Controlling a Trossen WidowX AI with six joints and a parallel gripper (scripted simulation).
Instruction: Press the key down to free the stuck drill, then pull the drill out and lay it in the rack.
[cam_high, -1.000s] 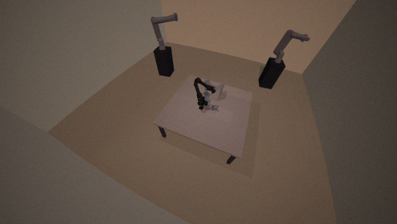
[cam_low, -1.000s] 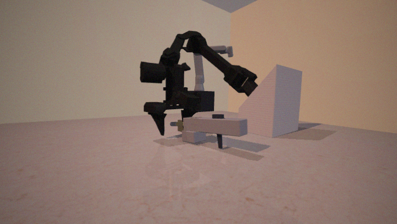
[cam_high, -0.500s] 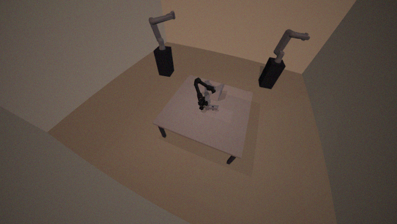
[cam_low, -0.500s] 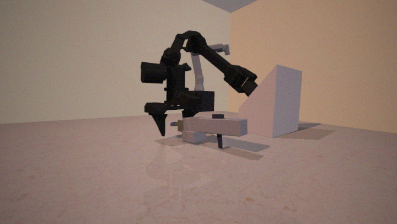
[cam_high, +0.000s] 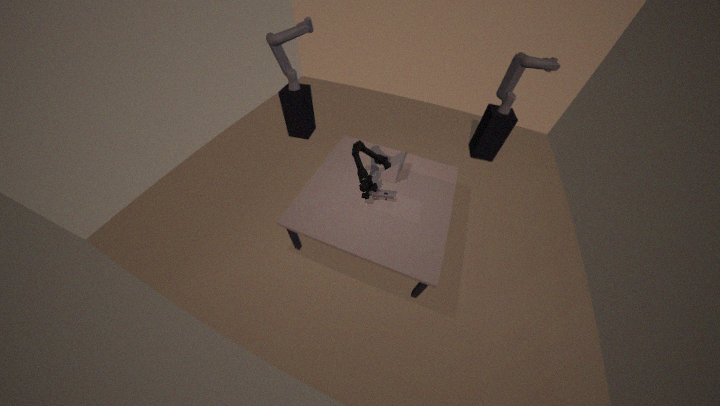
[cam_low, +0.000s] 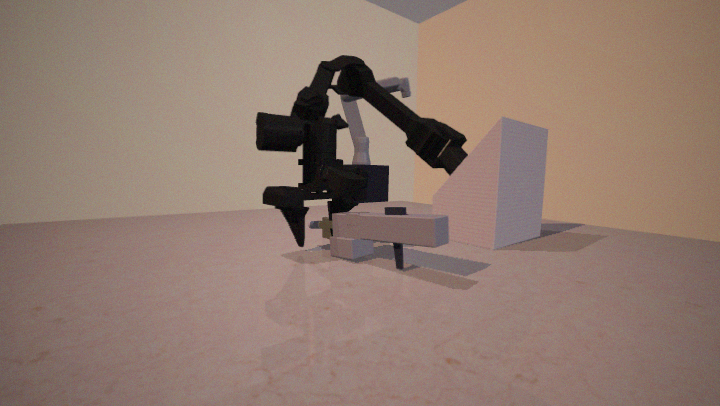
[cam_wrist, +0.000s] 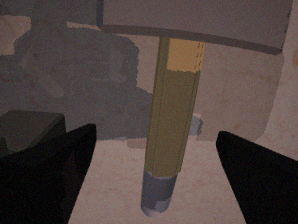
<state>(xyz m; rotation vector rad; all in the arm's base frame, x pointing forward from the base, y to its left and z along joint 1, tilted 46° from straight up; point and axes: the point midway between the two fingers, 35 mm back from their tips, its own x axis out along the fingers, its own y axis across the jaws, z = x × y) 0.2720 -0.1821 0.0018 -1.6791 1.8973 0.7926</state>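
My gripper tip is 8 cm past the olive block, 3 cm to the left of it and 1 cm below it. Also, from my gripper tip: grey block housing 1 cm behind, 14 cm to the left, 4 cm above; thin key 1 cm behind, 16 cm to the left, 5 cm above.
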